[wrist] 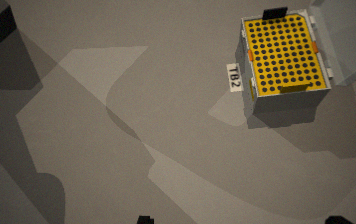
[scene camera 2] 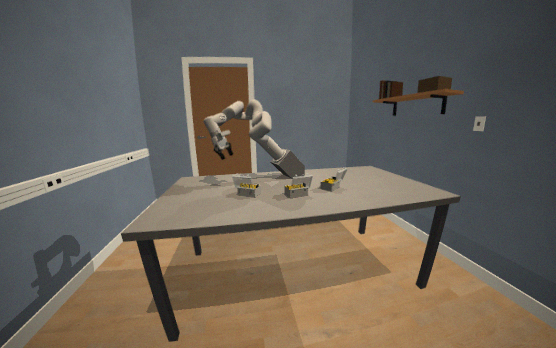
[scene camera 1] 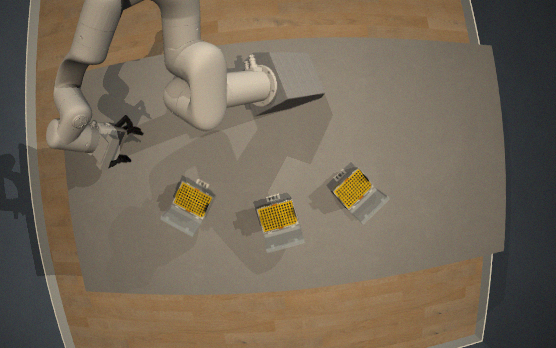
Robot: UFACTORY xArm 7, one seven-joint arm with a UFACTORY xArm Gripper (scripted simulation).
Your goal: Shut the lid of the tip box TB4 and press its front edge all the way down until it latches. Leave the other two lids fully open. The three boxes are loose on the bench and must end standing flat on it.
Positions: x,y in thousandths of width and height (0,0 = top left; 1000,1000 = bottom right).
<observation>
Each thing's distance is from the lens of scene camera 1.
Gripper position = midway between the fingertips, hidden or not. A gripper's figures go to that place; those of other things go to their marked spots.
my gripper (scene camera 1: 242,418): 99 cm
lid (scene camera 1: 522,674): 107 cm
</observation>
